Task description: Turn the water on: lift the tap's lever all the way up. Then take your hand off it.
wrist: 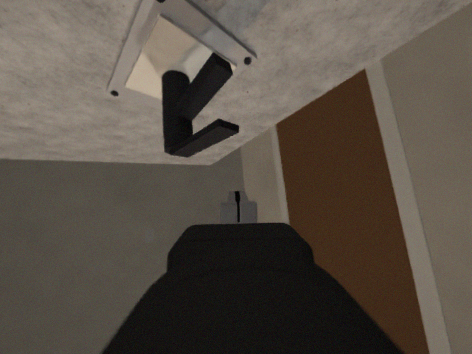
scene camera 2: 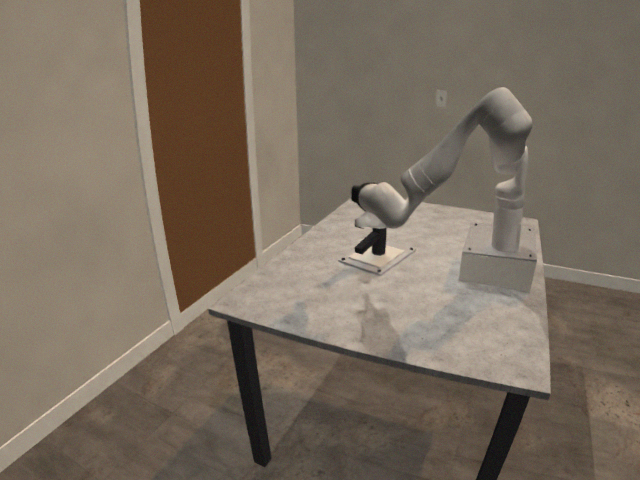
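Seen in the pictures: gripper, fingertip midpoint: [wrist: 237, 201]; arm's base at its link origin: [scene camera 2: 505, 245].
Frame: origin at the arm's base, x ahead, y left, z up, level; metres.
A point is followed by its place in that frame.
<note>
The black tap's upright body [scene camera 2: 379, 241] {x 0.418, y 0.042, z -0.045 m} [wrist: 176, 112] {x 0.419, y 0.046, z -0.020 m} stands on its square base, with the spout [scene camera 2: 366, 241] {x 0.443, y 0.101, z -0.026 m} [wrist: 206, 86] {x 0.443, y 0.112, z -0.028 m} sticking out from its side. The flat lever [wrist: 207, 138] {x 0.441, y 0.107, z 0.044 m} is at the top of the body in the wrist view, where the table shows uppermost. It points the same general way as the spout, with a gap between them. The arm's wrist hides the lever in the scene view. My gripper [wrist: 237, 201] {x 0.448, y 0.154, z 0.129 m} is shut and empty, apart from the lever and higher than it. The black gripper housing [scene camera 2: 356, 194] {x 0.403, y 0.289, z 0.192 m} shows partly behind the wrist; its fingertips are hidden there.
The tap's pale base plate [scene camera 2: 360, 264] {x 0.455, y 0.120, z -0.104 m} [wrist: 116, 80] {x 0.336, y -0.030, z -0.104 m} has dark screws at its corners and lies on the grey table [scene camera 2: 289, 289] {x 0.590, y 0.350, z -0.112 m} [wrist: 60, 120] {x 0.214, y -0.252, z -0.112 m}. The arm's white mounting block [scene camera 2: 496, 271] {x 0.013, y 0.075, z -0.059 m} stands at the table's right. A brown door [scene camera 2: 199, 155] [wrist: 345, 190] is in the wall beyond.
</note>
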